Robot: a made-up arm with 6 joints.
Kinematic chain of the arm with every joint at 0, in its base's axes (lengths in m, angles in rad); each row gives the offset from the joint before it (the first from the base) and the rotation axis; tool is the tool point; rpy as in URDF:
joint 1: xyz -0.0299 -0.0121 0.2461 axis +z
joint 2: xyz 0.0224 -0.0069 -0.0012 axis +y
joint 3: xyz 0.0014 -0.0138 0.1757 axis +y
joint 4: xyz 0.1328 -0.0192 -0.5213 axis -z
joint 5: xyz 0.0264 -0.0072 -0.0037 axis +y
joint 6: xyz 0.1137 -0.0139 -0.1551 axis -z
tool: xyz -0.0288 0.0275 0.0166 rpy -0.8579 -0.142 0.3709
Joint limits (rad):
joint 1: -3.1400..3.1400
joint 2: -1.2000..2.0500
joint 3: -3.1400..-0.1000
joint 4: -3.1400..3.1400
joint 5: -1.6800..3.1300
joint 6: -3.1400..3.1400
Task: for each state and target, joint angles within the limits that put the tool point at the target. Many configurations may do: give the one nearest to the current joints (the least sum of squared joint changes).
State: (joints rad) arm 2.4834 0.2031 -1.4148 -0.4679 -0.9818 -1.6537
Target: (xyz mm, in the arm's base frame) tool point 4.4 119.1 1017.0
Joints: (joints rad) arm 2.1390 -0.3956 -1.9822 0.0290 -0.9316 -1.7373
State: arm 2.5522 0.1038 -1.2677 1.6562 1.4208 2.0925
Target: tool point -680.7 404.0 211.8
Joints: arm 2.5446 0.3103 -1.4195 1.6918 1.2699 2.0918
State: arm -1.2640 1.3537 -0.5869 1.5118 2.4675 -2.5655
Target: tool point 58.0 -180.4 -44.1
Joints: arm -1.4323 0.8191 -0.7423 1.4399 3.0019 -2.5139
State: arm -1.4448 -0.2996 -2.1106 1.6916 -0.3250 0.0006
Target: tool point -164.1 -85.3 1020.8
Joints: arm -1.3385 -0.7589 -2.0447 1.9995 -0.0810 -0.1773
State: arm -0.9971 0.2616 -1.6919 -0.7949 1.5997 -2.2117
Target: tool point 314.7 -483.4 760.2
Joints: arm -0.6579 -0.0457 -1.9261 -0.8100 1.5626 -2.1977
